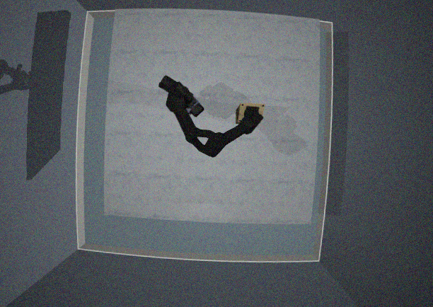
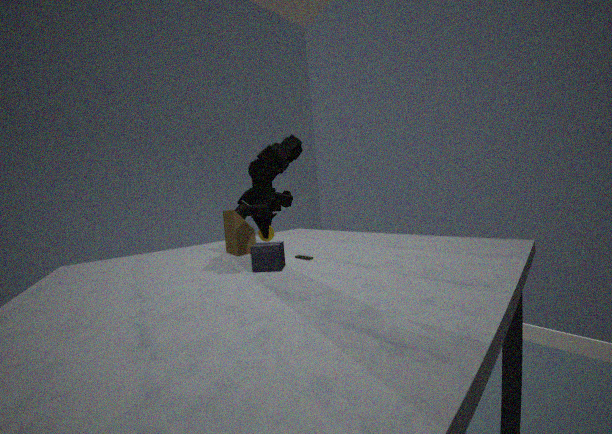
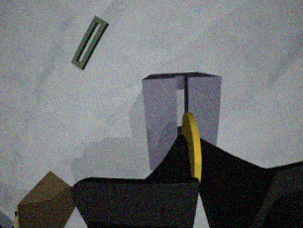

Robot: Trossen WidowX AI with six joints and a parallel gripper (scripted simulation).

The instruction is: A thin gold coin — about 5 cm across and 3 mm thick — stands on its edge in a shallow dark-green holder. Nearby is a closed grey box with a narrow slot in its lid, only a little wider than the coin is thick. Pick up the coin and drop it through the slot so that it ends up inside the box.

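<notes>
Right now the gold coin is 10 mm above my gripper tip.
</notes>
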